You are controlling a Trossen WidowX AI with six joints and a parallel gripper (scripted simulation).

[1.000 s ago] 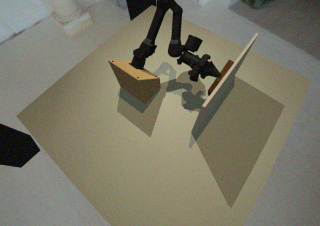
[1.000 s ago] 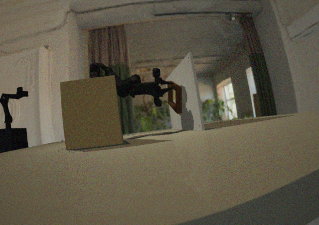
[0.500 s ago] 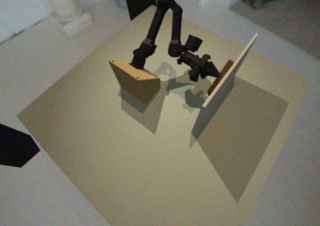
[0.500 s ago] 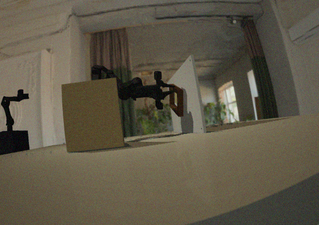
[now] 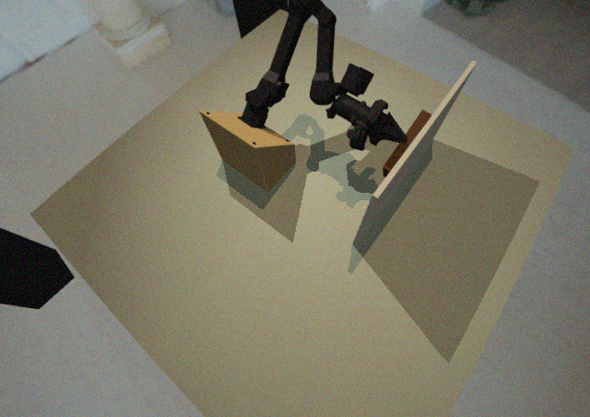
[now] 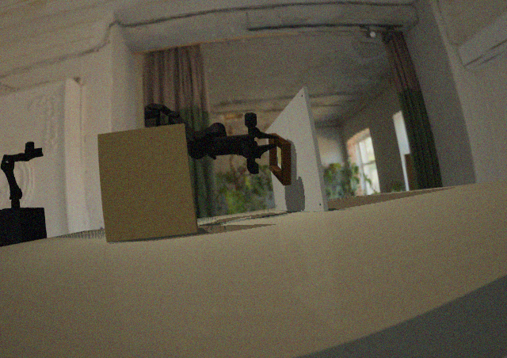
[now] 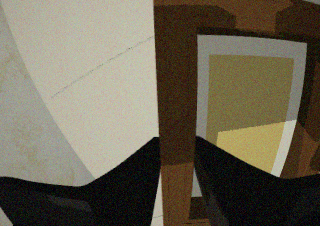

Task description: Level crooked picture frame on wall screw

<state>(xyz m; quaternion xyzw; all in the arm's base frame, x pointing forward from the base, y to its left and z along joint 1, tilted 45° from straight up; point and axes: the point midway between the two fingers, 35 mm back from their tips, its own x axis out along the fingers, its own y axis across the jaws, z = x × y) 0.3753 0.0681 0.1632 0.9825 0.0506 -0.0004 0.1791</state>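
The brown picture frame is 50 mm below my gripper tip, 20 mm to the left of it and 10 mm ahead of it. Also, from my gripper tip: white wall panel 70 mm below, 20 mm ahead, 10 mm to the left.
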